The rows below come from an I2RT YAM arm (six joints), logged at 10 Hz.
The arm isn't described. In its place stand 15 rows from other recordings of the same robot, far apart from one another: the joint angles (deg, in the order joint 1, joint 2, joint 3, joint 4, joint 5, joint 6), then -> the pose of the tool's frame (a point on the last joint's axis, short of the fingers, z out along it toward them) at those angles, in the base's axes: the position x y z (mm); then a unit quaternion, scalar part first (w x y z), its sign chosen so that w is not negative.
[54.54 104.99 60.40 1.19 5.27 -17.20] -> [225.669 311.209 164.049 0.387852 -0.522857 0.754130 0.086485]
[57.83 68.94 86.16 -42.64 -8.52 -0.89] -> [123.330 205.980 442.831 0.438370 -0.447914 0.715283 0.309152]
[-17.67 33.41 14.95 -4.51 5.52 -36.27] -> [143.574 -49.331 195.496 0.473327 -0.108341 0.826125 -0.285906]
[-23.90 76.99 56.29 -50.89 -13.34 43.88] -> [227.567 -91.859 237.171 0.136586 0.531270 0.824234 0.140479]
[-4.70 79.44 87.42 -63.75 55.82 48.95] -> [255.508 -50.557 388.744 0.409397 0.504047 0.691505 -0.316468]
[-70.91 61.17 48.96 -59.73 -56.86 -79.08] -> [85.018 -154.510 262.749 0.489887 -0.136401 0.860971 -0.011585]
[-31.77 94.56 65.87 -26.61 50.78 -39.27] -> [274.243 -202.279 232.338 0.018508 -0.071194 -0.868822 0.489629]
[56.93 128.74 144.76 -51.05 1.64 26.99] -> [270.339 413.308 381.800 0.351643 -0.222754 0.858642 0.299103]
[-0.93 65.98 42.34 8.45 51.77 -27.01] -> [253.223 -32.079 286.201 0.446617 0.097101 0.756071 -0.468467]
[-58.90 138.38 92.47 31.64 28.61 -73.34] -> [260.677 -465.131 128.680 0.062413 0.054316 0.777976 -0.622822]
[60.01 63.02 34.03 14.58 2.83 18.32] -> [126.344 215.407 255.247 0.487331 -0.266960 0.743646 0.371794]
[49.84 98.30 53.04 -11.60 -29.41 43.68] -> [199.845 263.927 155.014 0.011727 -0.122100 0.921849 0.367625]
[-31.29 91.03 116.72 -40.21 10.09 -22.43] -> [274.560 -174.168 510.395 0.512509 0.114510 0.781222 -0.337512]
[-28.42 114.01 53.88 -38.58 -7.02 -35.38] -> [252.646 -131.772 64.015 0.032087 0.055771 -0.993689 -0.091878]
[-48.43 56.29 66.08 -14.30 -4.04 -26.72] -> [143.795 -158.352 425.286 0.553388 0.114720 0.725299 -0.393120]
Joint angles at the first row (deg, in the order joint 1, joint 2, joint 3, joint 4, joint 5, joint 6):
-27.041 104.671 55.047 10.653 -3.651 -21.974
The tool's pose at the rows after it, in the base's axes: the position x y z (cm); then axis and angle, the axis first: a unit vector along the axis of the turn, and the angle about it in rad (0 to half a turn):
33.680 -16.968 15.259 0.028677 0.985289 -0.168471 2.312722
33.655 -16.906 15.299 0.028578 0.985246 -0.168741 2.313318
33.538 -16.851 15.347 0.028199 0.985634 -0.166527 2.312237
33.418 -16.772 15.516 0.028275 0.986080 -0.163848 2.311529
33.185 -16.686 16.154 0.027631 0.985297 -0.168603 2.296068
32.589 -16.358 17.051 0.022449 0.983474 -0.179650 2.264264
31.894 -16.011 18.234 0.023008 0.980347 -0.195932 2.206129
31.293 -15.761 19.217 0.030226 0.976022 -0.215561 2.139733
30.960 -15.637 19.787 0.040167 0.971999 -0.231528 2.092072
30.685 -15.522 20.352 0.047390 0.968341 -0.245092 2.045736
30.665 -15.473 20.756 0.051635 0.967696 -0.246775 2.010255
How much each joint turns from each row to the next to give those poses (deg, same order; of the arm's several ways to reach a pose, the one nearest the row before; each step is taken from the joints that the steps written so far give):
-0.024 0.080 0.218 -0.165 0.195 -0.108
0.075 -0.149 -0.079 -0.086 0.091 0.020
-0.030 -0.307 -0.252 -0.102 -0.257 0.045
0.001 -0.494 -0.145 -0.435 -0.243 0.121
-0.046 -1.354 -0.400 0.062 -0.004 -0.074
0.034 -2.557 -1.621 1.206 0.006 -0.477
-0.005 -3.126 -2.096 2.720 0.063 0.197
-0.039 -2.536 -2.119 3.914 0.431 0.751
0.007 -1.341 -1.379 3.229 0.732 0.853
0.007 -1.162 -1.116 2.954 0.428 0.687
0.018 -0.443 -0.288 1.746 -0.376 0.841

